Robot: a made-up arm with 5 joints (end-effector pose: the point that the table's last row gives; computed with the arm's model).
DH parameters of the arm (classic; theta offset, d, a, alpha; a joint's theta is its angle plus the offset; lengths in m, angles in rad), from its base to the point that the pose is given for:
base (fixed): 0 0 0 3.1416
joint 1: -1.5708 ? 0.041 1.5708
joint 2: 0 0.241 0.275 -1.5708
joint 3: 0 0.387 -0.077 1.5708
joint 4: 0.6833 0 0.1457 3.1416
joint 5: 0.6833 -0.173 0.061 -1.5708
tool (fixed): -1.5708 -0.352 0 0
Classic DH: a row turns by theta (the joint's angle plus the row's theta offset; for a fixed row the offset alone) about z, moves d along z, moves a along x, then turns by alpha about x.
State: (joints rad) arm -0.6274 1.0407 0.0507 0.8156 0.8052
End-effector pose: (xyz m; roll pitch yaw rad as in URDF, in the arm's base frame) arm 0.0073 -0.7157 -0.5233 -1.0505 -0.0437 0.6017
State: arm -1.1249 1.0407 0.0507 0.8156 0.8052
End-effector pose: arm 0.3479 -0.6254 -0.5233 -1.0505 -0.0438 1.0992
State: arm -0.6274 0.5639 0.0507 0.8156 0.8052
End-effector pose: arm -0.2180 -0.4050 -0.7337 -0.5737 -0.0271 0.5845
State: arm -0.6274 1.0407 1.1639 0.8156 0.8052
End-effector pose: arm 0.0391 -0.5954 -0.6576 -0.6043 -0.9146 -0.2376
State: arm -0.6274 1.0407 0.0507 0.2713 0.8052
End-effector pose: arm -0.1103 -0.5321 -0.6829 -0.5062 -0.0437 0.6017
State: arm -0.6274 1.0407 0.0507 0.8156 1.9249
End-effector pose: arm -0.1924 -0.4157 -0.6423 0.0692 -0.0437 0.6017
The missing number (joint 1, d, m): -0.161
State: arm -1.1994 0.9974 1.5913 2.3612 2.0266
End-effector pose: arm 0.1346 -0.6077 -0.6290 -0.3028 -0.9971 -0.4092
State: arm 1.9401 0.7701 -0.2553 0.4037 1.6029
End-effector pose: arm 0.2113 0.4484 -0.6510 0.4456 0.1767 -1.7549
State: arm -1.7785 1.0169 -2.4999 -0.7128 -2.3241
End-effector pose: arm 0.0971 0.0905 -0.4052 -0.6980 0.5341 -1.7376
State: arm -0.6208 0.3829 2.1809 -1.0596 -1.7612
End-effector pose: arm -0.3438 0.0649 -0.6161 -0.4748 -0.3112 -1.5958
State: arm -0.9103 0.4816 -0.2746 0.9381 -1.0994
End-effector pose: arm 0.0727 -0.4262 -0.1345 -2.5036 0.1259 1.1550
